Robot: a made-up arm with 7 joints.
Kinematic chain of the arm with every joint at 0, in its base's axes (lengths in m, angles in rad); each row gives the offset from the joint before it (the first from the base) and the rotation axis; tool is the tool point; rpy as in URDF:
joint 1: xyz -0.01 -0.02 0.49 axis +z
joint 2: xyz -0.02 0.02 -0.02 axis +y
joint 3: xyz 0 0 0.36 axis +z
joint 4: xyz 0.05 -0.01 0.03 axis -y
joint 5: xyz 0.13 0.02 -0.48 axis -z
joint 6: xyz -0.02 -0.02 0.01 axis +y
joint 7: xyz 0.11 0 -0.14 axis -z
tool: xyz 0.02 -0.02 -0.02 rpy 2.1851 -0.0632 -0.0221
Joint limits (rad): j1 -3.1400..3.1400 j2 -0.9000..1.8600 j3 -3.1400..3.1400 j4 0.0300..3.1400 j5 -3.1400..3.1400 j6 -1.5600..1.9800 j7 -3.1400..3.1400
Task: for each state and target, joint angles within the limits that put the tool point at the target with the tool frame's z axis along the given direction. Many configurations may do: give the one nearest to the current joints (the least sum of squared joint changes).
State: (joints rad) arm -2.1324 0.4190 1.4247 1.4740 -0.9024 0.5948 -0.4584
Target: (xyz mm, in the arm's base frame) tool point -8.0 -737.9 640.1 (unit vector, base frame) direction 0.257 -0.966 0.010
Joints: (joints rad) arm -2.5917 0.0423 0.9146 1.0435 -1.3360 0.3685 -1.0489
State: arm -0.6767 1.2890 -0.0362 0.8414 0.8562 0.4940 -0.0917
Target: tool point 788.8 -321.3 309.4 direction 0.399 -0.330 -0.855
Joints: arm -0.8347 0.8541 0.5109 1.5490 0.7443 0.7040 -1.0218
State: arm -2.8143 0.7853 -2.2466 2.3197 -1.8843 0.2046 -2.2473
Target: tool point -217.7 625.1 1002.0 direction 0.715 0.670 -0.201
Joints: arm -3.1400 0.7968 -1.9308 1.6221 -2.1160 0.3587 -2.4489
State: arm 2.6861 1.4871 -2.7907 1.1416 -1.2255 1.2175 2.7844
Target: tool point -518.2 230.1 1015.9 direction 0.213 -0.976 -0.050
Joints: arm 2.5993 1.8303 -2.9806 1.3922 -1.5771 1.2547 2.6300
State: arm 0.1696 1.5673 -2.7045 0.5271 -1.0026 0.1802 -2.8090
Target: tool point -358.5 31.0 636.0 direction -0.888 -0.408 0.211
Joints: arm -0.2122 1.1853 -3.1400 0.0465 -0.3583 0.1361 -2.0408
